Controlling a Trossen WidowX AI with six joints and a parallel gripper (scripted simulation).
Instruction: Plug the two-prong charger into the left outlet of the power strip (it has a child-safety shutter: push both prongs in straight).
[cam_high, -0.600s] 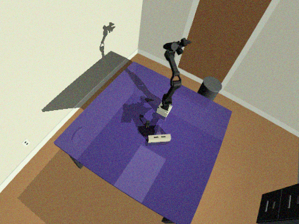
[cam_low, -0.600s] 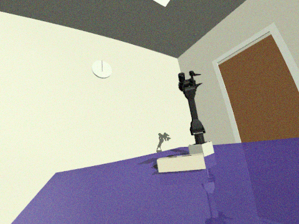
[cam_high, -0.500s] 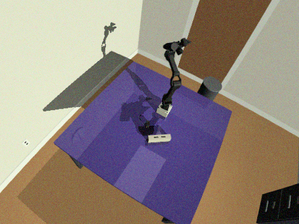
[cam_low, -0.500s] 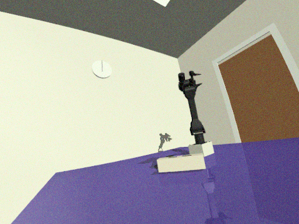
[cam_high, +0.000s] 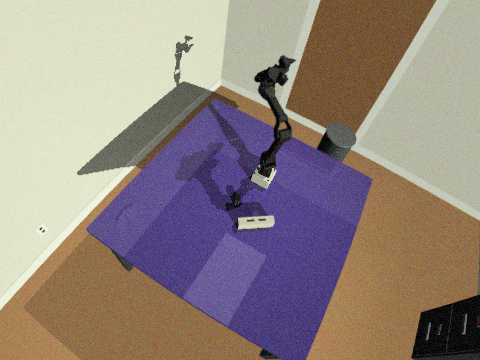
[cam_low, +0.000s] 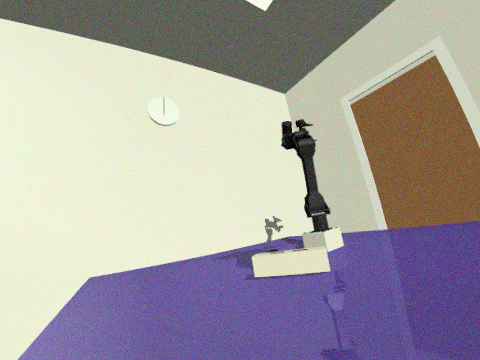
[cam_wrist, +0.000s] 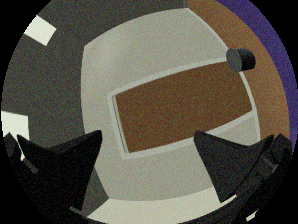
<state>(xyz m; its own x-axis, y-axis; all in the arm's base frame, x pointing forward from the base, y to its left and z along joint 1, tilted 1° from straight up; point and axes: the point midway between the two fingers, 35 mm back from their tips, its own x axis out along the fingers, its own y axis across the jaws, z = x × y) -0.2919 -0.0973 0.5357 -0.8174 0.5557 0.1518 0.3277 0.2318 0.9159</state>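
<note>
Now: the charger 55 cm ahead of my gripper tip and 60 cm below it.
</note>
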